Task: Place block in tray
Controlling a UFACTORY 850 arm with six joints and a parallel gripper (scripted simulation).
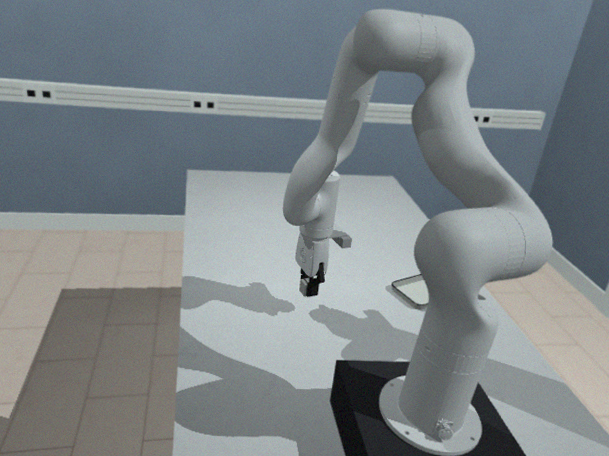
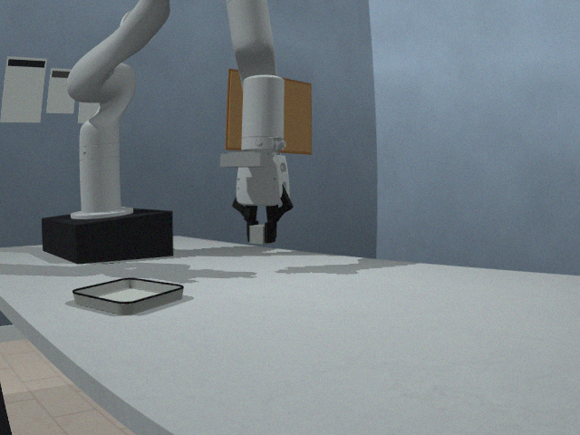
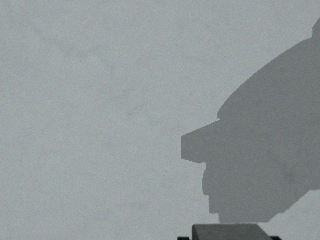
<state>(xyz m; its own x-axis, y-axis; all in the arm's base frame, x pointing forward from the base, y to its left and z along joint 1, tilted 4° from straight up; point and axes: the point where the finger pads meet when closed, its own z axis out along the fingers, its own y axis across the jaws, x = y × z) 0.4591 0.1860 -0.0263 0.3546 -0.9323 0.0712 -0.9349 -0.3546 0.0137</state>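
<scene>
Now: the white tray 11 cm ahead of my hand, 36 cm to the right of it and 7 cm below it. The rest, counted from my hand: small block: 1 cm below.
</scene>
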